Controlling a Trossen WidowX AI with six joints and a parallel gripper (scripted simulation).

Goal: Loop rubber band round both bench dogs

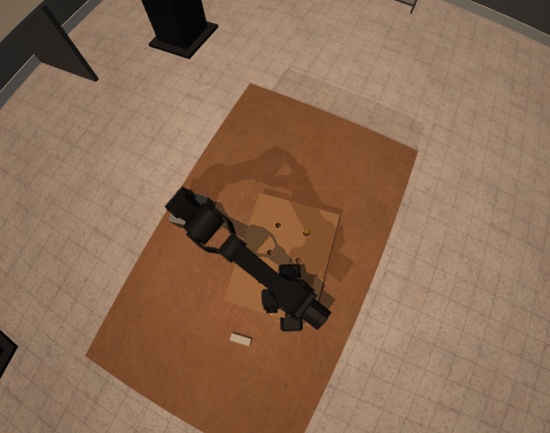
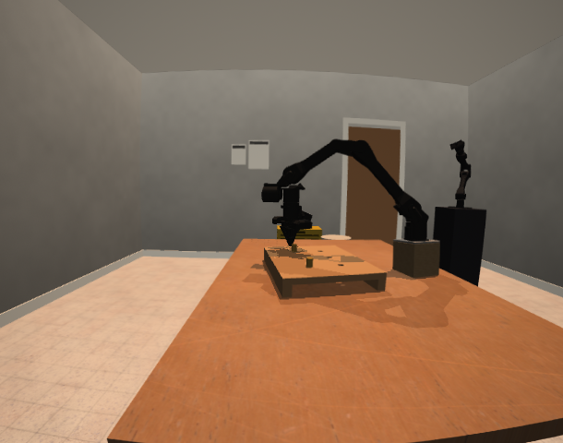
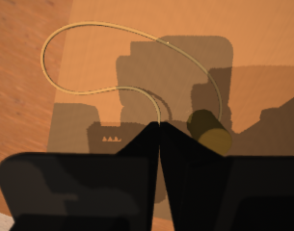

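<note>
The wooden board is 11 cm to the left of my hand, 8 cm behind it and 7 cm below it. From my hand the other things lie so: small white block 19 cm to the right, 9 cm below, 8 cm behind.
</note>
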